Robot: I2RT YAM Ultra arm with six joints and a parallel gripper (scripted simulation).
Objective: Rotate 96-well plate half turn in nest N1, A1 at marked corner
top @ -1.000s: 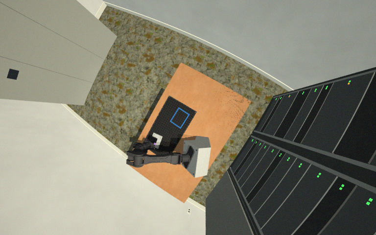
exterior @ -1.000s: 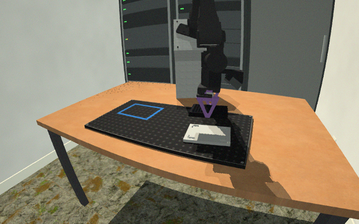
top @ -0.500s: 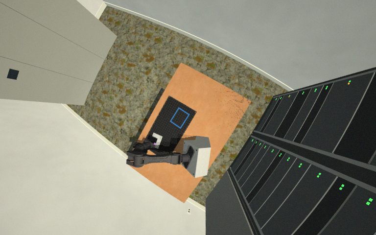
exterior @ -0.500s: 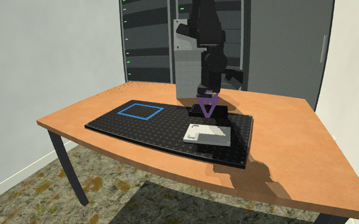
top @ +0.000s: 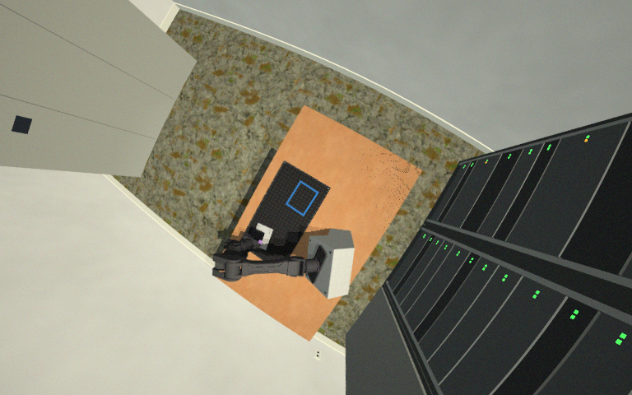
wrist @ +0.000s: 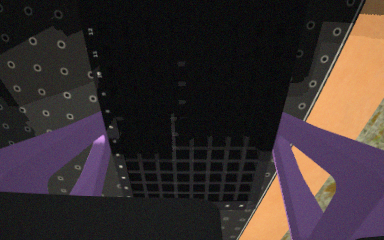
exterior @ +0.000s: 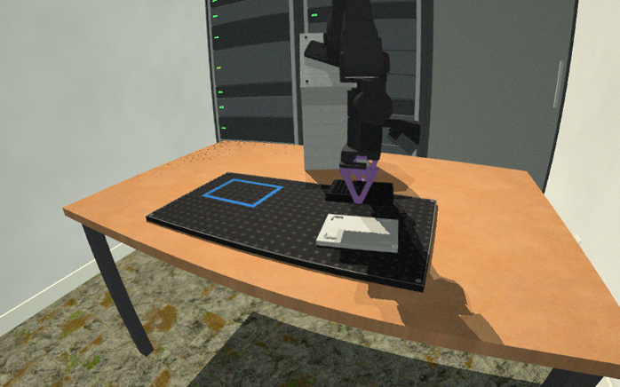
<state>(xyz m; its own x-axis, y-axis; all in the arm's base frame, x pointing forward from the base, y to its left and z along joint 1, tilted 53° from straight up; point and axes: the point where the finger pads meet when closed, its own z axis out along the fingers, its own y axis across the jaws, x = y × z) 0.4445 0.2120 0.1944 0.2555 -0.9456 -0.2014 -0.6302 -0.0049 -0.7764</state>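
Right now the plate nest N1 is 100 mm below my hand. From my hand the other things lie so: black 96-well plate (right at my hand); then A1 mark (90 mm to the left, 90 mm below, 20 mm ahead).
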